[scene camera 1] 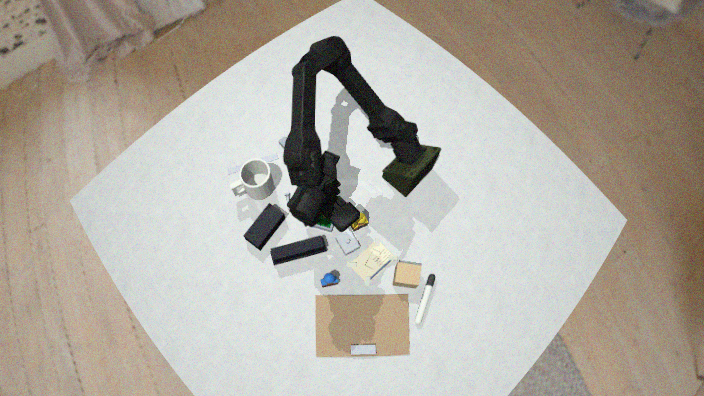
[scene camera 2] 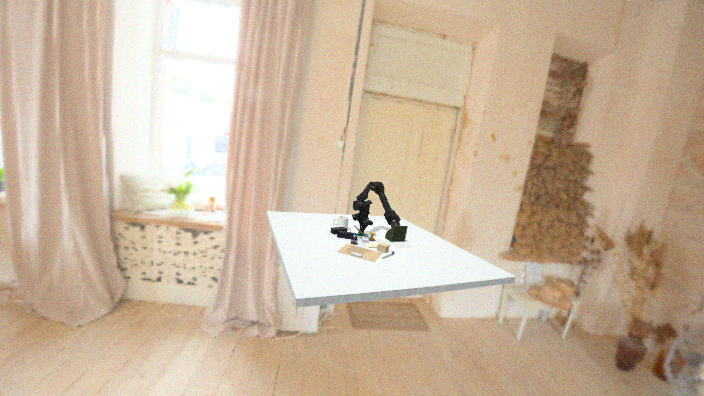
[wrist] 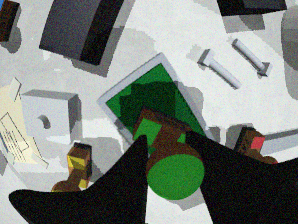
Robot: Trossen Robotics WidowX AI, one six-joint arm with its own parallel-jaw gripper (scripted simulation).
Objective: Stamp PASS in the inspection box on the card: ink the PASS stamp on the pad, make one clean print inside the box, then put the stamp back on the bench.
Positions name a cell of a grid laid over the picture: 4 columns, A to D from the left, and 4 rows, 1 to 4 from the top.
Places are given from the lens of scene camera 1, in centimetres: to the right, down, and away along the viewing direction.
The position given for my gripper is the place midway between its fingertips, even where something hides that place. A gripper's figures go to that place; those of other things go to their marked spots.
my gripper (scene camera 1: B3): -7, 2, 107
white mug (scene camera 1: B2): -26, -6, 113
brown board (scene camera 1: C4): 6, 31, 100
cream card (scene camera 1: C3): 6, 15, 107
The marked spots on the white mug and the brown board are 51 cm apart.
